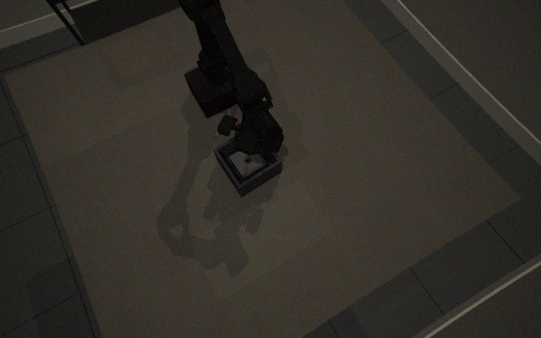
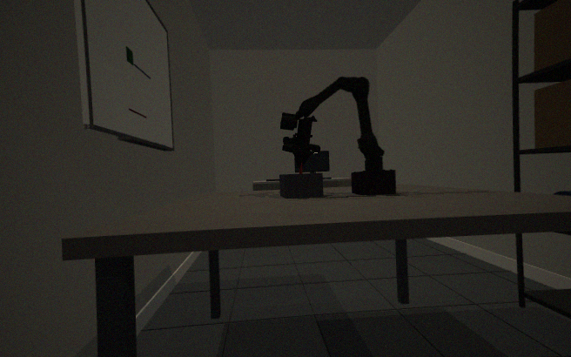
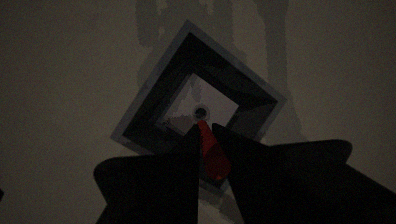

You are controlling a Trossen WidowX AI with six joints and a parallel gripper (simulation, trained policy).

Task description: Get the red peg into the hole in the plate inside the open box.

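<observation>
Now: gripper tip 1 cm to the right of the red peg and 1 cm below it. Also, from my gripper tip: pale plate 8 cm below, 1 cm to the right; then dark box 10 cm below, 1 cm to the right.
</observation>
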